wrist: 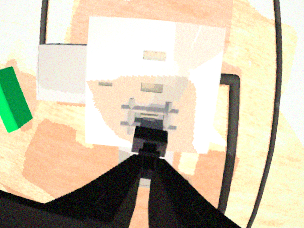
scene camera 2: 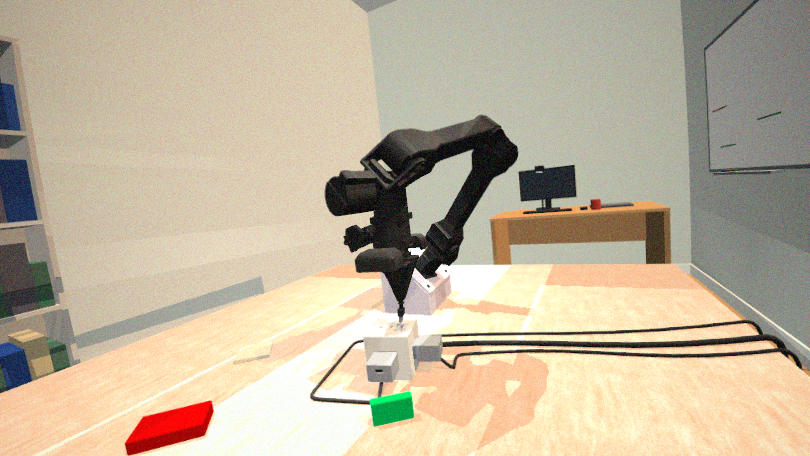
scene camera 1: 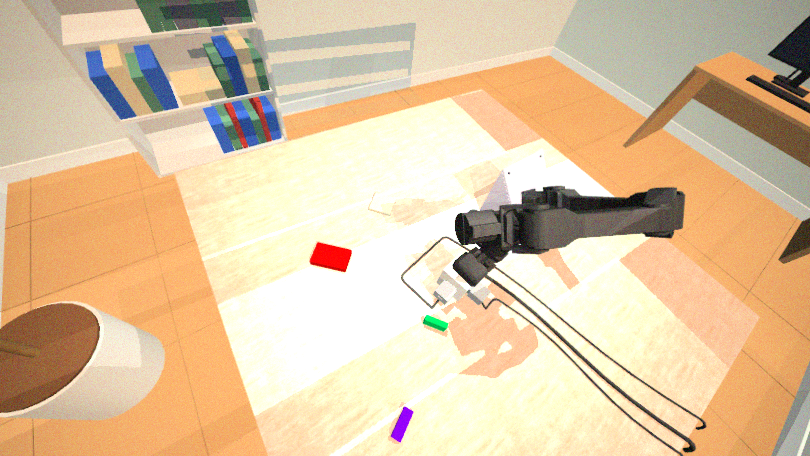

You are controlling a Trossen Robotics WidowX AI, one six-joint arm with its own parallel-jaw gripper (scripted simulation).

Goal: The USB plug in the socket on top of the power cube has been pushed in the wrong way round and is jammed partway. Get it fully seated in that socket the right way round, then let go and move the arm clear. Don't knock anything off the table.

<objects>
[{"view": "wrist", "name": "gripper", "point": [147,166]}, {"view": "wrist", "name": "dark USB plug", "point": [150,140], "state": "held by the gripper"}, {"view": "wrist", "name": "white power cube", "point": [153,61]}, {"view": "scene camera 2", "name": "gripper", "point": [401,300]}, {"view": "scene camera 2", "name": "green block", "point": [393,408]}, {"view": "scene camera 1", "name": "gripper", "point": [478,267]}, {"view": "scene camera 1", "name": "red block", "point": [336,258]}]
</objects>
